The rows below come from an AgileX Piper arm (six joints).
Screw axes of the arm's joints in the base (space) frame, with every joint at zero. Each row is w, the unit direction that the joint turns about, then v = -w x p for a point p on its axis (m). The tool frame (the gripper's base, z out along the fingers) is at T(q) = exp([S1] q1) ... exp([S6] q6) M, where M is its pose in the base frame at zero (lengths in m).
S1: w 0 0 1 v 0 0 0
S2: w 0 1 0 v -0.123 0 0
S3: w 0 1 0 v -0.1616 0 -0.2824
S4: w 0.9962 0 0.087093 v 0 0.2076 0
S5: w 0 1 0 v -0.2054 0 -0.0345
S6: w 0.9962 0 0.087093 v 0 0.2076 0
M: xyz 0.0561 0 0.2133 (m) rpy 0 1.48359 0 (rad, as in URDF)
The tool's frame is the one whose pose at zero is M.
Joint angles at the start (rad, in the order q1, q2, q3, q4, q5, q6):
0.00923, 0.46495, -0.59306, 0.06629, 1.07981, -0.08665
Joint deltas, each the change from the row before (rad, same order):
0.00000, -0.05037, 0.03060, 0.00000, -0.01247, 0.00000
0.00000, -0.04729, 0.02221, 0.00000, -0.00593, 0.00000
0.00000, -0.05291, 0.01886, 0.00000, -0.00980, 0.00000
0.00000, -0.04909, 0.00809, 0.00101, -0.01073, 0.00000
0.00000, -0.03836, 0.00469, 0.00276, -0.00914, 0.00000
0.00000, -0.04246, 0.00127, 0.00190, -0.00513, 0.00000
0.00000, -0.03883, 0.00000, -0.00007, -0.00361, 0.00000
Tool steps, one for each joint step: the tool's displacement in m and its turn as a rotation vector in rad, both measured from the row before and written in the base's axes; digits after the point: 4 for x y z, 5 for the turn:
-0.0071, -0.0001, -0.0054, 0.00048, -0.03221, -0.00081
-0.0068, -0.0001, -0.0038, 0.00038, -0.03099, -0.00038
-0.0072, -0.0001, -0.0026, 0.00058, -0.04382, -0.00062
-0.0067, 0.0000, 0.0003, 0.00166, -0.05169, -0.00037
-0.0052, 0.0001, 0.0006, 0.00320, -0.04276, 0.00036
-0.0063, 0.0001, 0.0012, 0.00232, -0.04629, 0.00038
-0.0060, -0.0001, 0.0011, 0.00044, -0.04243, -0.00027

